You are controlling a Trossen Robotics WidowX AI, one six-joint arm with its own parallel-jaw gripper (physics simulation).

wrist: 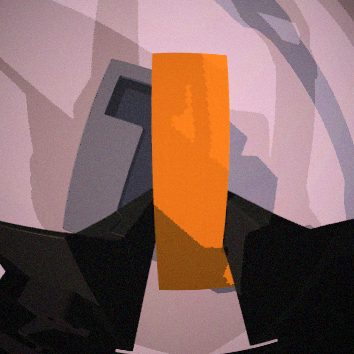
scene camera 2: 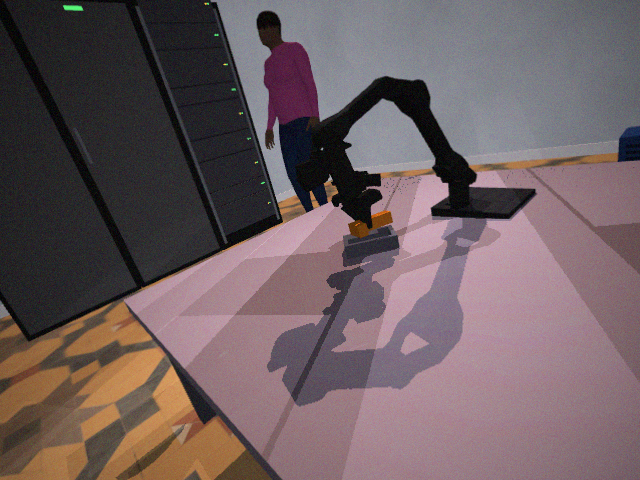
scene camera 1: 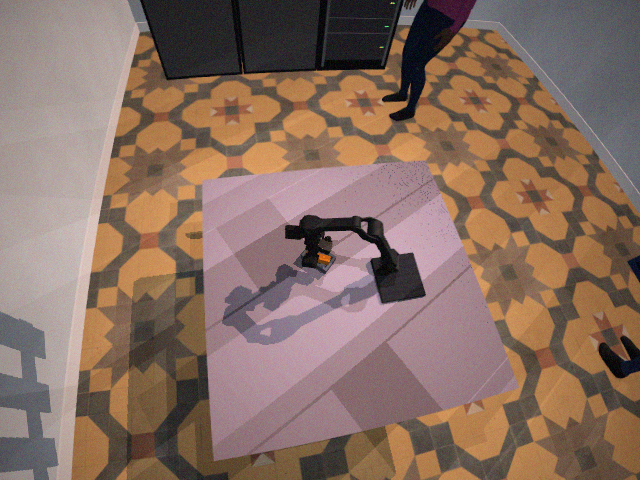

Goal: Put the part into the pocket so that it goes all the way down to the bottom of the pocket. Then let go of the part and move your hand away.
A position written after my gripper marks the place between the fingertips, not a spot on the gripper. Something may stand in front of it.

My gripper (scene camera 2: 367,227) carries an orange part (wrist: 189,91); nothing else touches it. Also in view: a grey pocket block (wrist: 113,163).
My gripper shows as well in the wrist view (wrist: 186,195).
